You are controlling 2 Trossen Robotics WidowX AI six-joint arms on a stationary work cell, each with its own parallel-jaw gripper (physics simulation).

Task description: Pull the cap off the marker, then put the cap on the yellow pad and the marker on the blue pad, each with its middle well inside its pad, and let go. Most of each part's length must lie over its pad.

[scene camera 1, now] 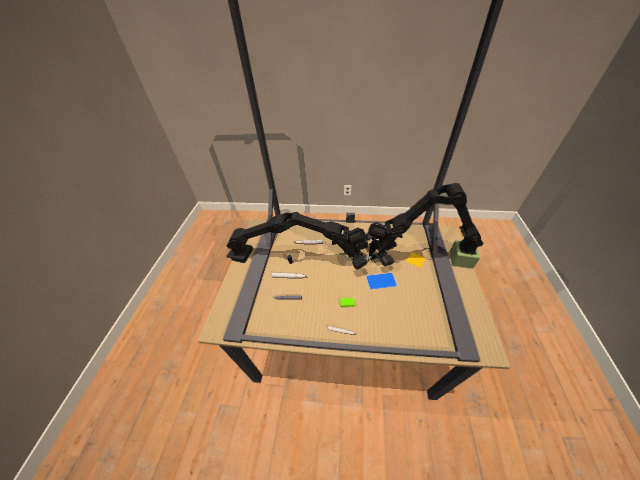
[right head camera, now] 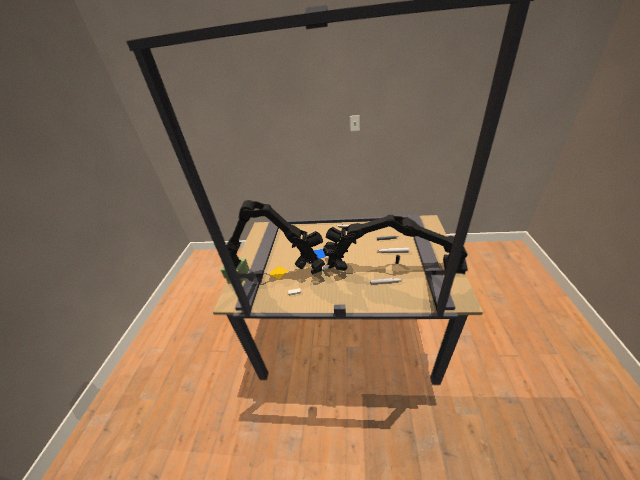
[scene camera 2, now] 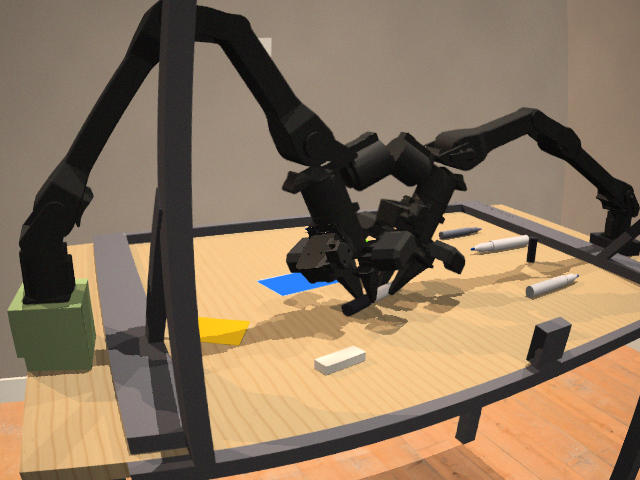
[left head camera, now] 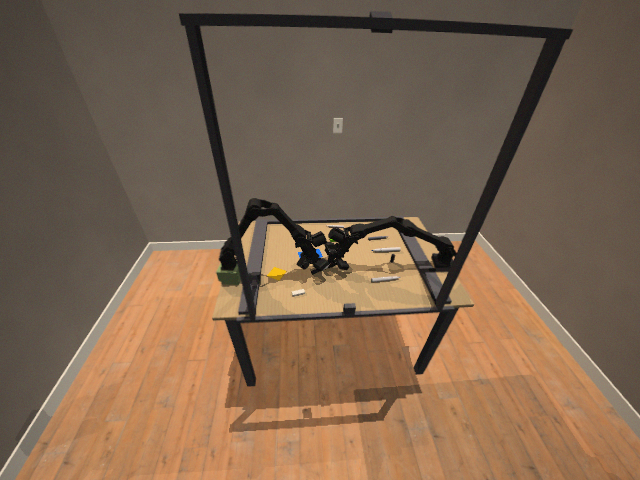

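Observation:
The marker [right head camera: 325,268] [scene camera 2: 383,292] has a white barrel and a black cap [scene camera 2: 355,306]. It is held low over the table in the middle, tilted, cap end toward the left in scene camera 2; cap and barrel look joined. My left gripper [scene camera 2: 366,298] is shut on the cap. My right gripper [scene camera 2: 385,290] is closed around the white barrel right beside it; its fingers partly hide the barrel. The yellow pad [left head camera: 276,273] [right head camera: 279,272] [scene camera 1: 415,259] [scene camera 2: 222,330] and the blue pad [right head camera: 320,253] [scene camera 1: 382,281] [scene camera 2: 294,283] lie flat with nothing on them.
A white block [left head camera: 298,292] [scene camera 2: 340,360] lies near the front edge. A green block [scene camera 1: 347,302], several white pens [scene camera 1: 289,275] and a grey pen [scene camera 1: 287,297] lie about. A short black peg [scene camera 2: 531,250] stands upright. A dark frame post [scene camera 2: 178,206] rises beside the left arm.

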